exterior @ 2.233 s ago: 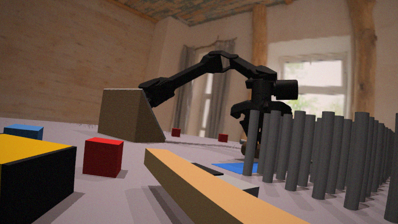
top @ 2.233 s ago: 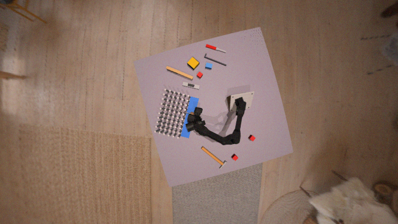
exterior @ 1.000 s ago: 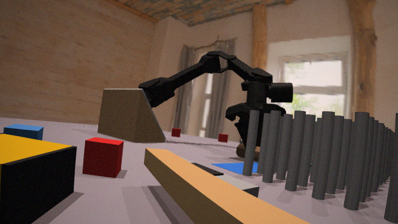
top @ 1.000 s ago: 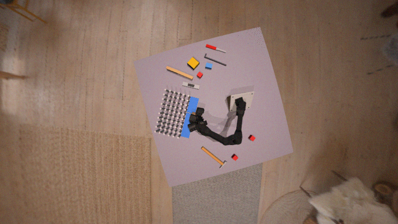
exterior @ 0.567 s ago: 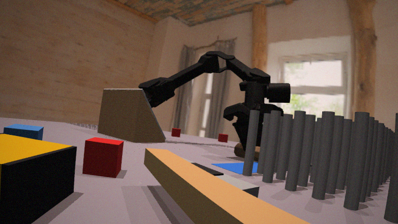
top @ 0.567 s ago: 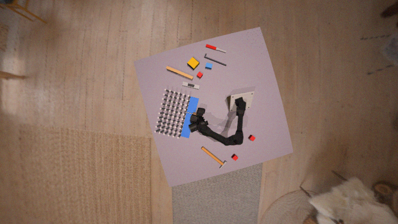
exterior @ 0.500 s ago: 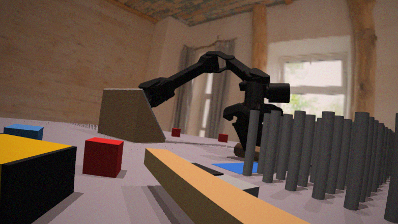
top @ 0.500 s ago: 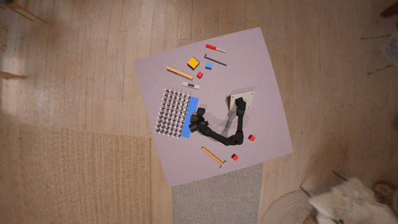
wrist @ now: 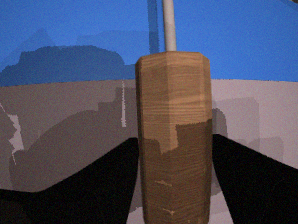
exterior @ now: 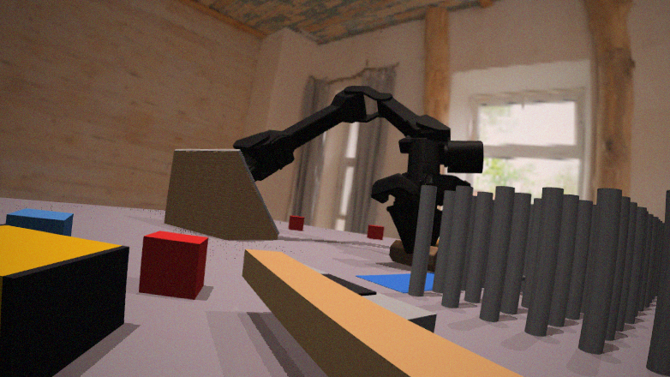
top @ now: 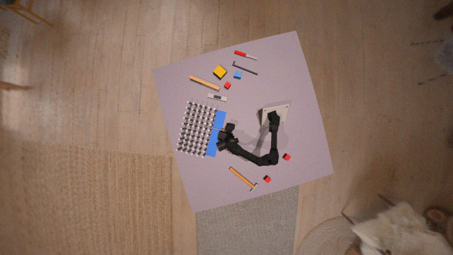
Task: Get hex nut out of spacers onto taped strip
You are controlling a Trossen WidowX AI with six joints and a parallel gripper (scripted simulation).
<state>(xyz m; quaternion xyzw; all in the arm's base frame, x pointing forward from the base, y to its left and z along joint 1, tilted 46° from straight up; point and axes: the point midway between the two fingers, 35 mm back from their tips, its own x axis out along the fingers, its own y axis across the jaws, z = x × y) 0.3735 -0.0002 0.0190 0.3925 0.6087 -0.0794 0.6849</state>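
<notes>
Now: gripper tip 9 cm short of the blue taped strip, 1 cm to the left of it and 2 cm above it. Also, from my gripper tip: wooden-handled file (9 cm ahead, 6 cm to the right); hex nut (17 cm ahead, 12 cm to the right, 1 cm below); grey bar (3 cm behind, 29 cm to the right).
</notes>
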